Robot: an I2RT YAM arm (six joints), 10 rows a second.
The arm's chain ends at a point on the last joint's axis. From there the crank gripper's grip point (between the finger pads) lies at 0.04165 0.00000 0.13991 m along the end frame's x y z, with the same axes.
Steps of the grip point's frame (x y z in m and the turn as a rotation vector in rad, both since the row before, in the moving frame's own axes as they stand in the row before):
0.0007, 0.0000, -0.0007, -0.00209, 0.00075, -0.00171
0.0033, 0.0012, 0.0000, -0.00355, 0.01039, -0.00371
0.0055, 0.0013, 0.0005, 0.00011, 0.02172, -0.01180
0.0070, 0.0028, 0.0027, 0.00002, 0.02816, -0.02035
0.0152, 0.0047, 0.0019, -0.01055, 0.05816, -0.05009
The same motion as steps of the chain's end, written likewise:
0.0006, -0.0002, -0.0007, -0.00209, 0.00075, -0.00171
0.0018, 0.0009, 0.0004, -0.00355, 0.01039, -0.00371
0.0025, 0.0018, 0.0014, 0.00011, 0.02172, -0.01180
0.0031, 0.0037, 0.0039, 0.00002, 0.02816, -0.02035
0.0072, 0.0055, 0.0046, -0.01055, 0.05816, -0.05009

